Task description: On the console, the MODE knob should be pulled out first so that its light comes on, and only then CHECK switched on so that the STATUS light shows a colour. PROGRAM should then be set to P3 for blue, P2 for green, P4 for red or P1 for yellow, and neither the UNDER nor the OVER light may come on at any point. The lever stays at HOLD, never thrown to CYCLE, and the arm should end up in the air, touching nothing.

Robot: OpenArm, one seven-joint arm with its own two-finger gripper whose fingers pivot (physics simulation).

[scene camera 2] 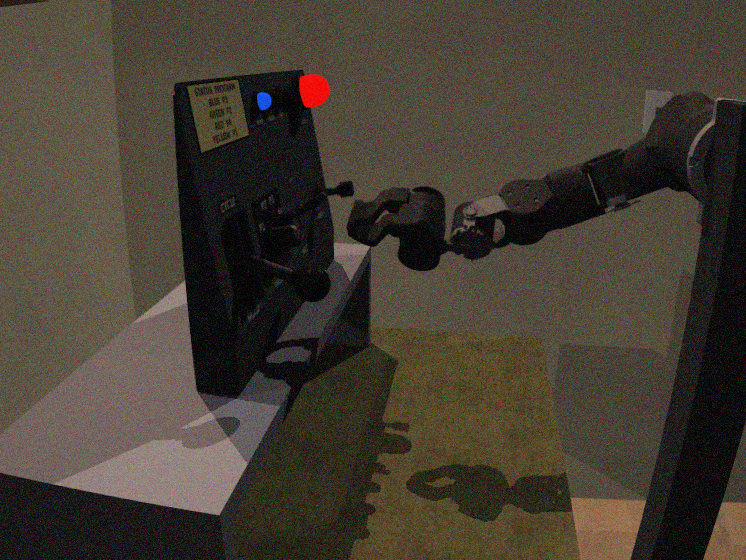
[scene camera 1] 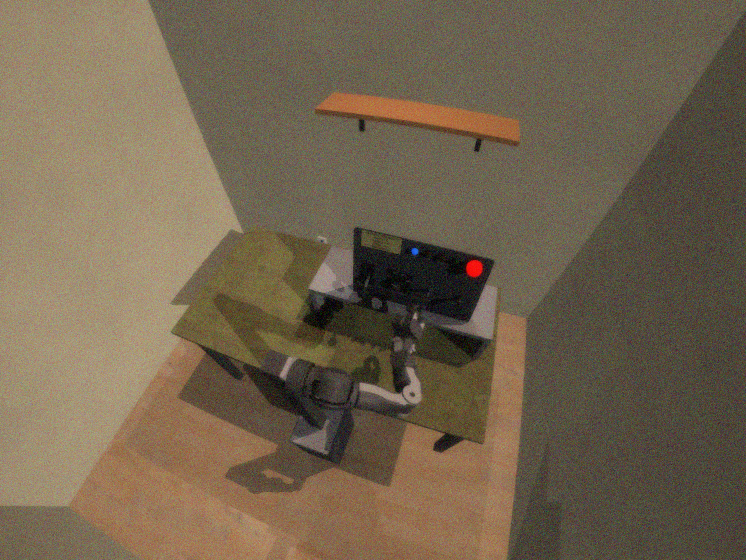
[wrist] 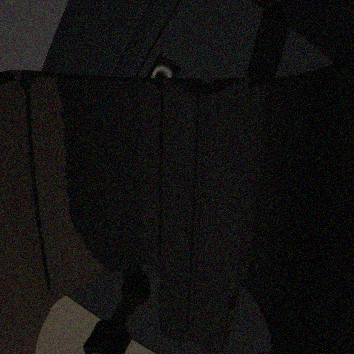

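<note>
The dark console [scene camera 1: 430,278] [scene camera 2: 198,241] stands upright. At its top right a large lamp [scene camera 1: 474,268] [scene camera 2: 313,91] glows red. A small lamp [scene camera 1: 414,251] [scene camera 2: 263,100] nearer the legend plate [scene camera 1: 380,241] [scene camera 2: 218,115] glows blue. The lamps' labels are unreadable; no other lamp looks lit. The lever's ball [scene camera 2: 312,284] is low and forward, away from the CYCLE label [scene camera 2: 227,205] at the slot's top. A black knob [scene camera 2: 343,189] stands out on a long stem, its label hidden. The PROGRAM setting is too dark to read. My gripper [scene camera 1: 413,310] [scene camera 2: 355,226] is shut and empty, in the air before the panel.
The console stands on a pale plinth [scene camera 1: 486,310] [scene camera 2: 120,464] at the back of the green table [scene camera 1: 451,397] [scene camera 2: 470,391]. An orange shelf [scene camera 1: 418,113] is on the wall above. The lever and stemmed knob project toward the arm. The wrist view is very dark.
</note>
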